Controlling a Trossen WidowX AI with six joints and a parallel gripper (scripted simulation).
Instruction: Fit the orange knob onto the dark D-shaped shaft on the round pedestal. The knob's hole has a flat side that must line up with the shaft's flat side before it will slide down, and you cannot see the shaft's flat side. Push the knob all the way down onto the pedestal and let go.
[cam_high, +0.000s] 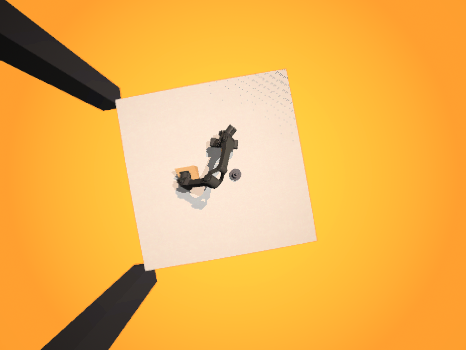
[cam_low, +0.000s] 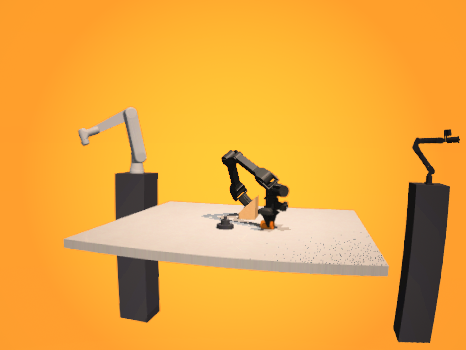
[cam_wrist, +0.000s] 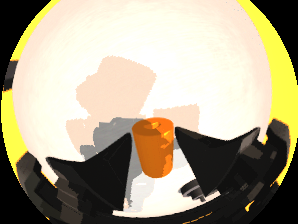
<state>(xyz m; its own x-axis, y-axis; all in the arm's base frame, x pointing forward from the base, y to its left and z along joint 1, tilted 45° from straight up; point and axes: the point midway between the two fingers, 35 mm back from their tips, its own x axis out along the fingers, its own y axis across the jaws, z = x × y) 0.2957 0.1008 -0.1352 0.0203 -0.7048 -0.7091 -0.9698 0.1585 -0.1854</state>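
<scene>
The orange knob lies 2 cm to the right of my gripper tip and 1 cm above it. Also, from my gripper tip: round dark pedestal: 5 cm ahead, 22 cm to the right, 2 cm above.
</scene>
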